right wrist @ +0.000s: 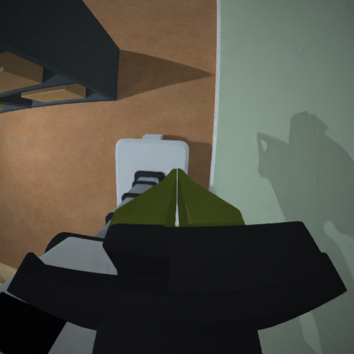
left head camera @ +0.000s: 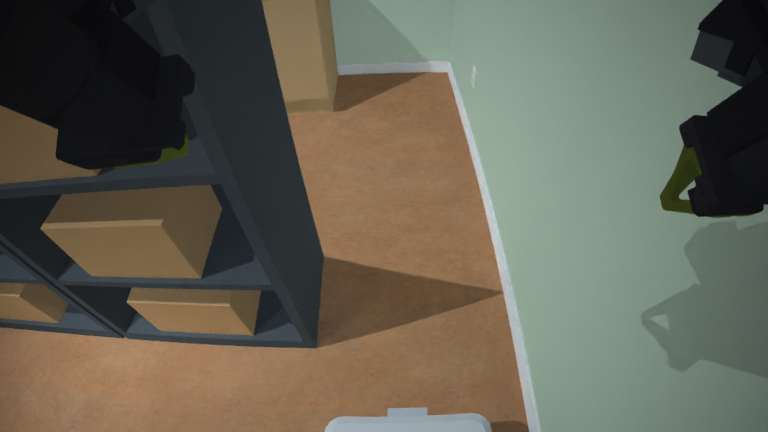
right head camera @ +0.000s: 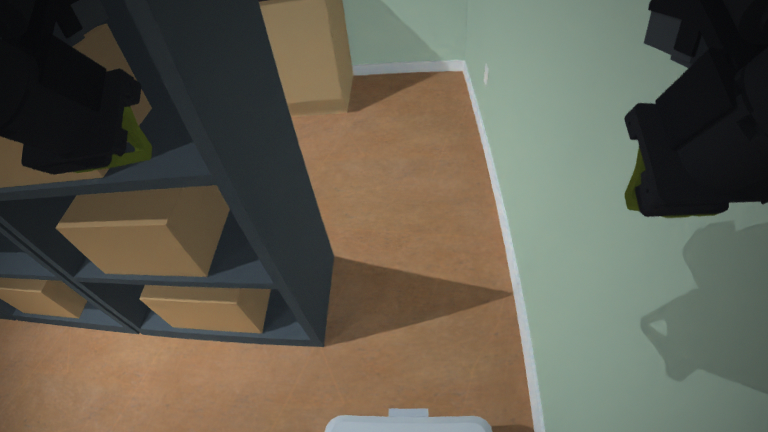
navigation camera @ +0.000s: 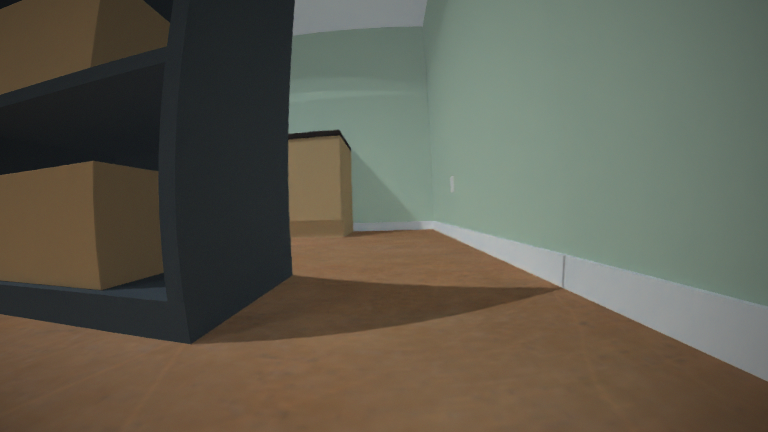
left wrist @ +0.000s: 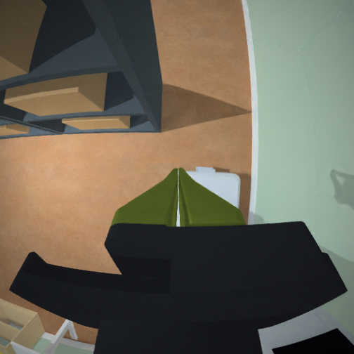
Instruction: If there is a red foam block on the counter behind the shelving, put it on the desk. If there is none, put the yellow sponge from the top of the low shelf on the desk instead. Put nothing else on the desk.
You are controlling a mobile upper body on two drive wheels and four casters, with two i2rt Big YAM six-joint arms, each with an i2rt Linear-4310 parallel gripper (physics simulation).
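Frame: origin at the left arm's base, x ahead, y left, z up, level; millimetres.
Where they show: left gripper, fingertip midpoint: (left head camera: 185, 148) (right head camera: 149, 153); right gripper, fingertip midpoint: (left head camera: 663, 202) (right head camera: 628, 201).
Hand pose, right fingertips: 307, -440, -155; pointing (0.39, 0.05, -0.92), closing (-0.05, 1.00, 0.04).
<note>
After its pixels a point has its place, as x, y, z.
The counter (left head camera: 303, 59) {2211, 322, -964} (right head camera: 311, 59) {2210, 349, -951} (navigation camera: 316, 182) {2210, 407, -937} is a tan cabinet partly hidden behind the dark shelving (left head camera: 252, 134) {795, 135, -444} (right head camera: 257, 134) {836, 135, -471} (navigation camera: 230, 161) {787, 135, -1066}. Its dark top edge shows in the navigation camera; the top surface cannot be seen. No red block or yellow sponge shows. A pale wooden low shelf (left wrist: 32, 330) and a white desk leg (left wrist: 64, 330) show partly at the lower left of the left wrist view. My left gripper (left head camera: 182, 148) {358, 1, -123} (right head camera: 147, 154) {358, 1, -123} (left wrist: 177, 174) is shut and empty, in front of the shelving. My right gripper (left head camera: 665, 203) {307, -440, -155} (right head camera: 630, 203) {307, -440, -155} (right wrist: 176, 175) is shut and empty, near the green wall.
Cardboard boxes (left head camera: 145, 241) {657, 501, -676} (right head camera: 145, 241) {656, 530, -681} (navigation camera: 48, 231) stand in the shelving. A strip of brown floor (left head camera: 402, 188) {1529, -248, -1410} (navigation camera: 375, 257) {1399, -138, -1410} runs between the shelving's end panel and the green wall (left head camera: 580, 161) {808, -693, -560} (navigation camera: 590, 134) {797, -694, -1024} on the right. My white base (left head camera: 408, 424) {292, -226, -1150} (right wrist: 150, 155) is below.
</note>
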